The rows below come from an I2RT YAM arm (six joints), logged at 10 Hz.
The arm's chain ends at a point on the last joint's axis. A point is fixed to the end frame.
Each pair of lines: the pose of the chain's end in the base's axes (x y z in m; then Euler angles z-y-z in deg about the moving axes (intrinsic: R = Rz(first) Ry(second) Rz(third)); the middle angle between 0 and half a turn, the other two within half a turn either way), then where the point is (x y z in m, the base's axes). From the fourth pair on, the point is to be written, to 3 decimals.
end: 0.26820, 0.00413, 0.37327, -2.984, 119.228, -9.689
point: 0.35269 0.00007 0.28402
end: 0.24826, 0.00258, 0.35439, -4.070, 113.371, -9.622
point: 0.34131 -0.00365 0.27424
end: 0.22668, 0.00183, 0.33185, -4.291, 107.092, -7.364
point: 0.32801 -0.00394 0.26242
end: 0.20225, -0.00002, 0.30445, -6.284, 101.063, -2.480
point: 0.310 -0.007 0.246
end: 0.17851, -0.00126, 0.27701, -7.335, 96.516, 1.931
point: 0.291 -0.008 0.228
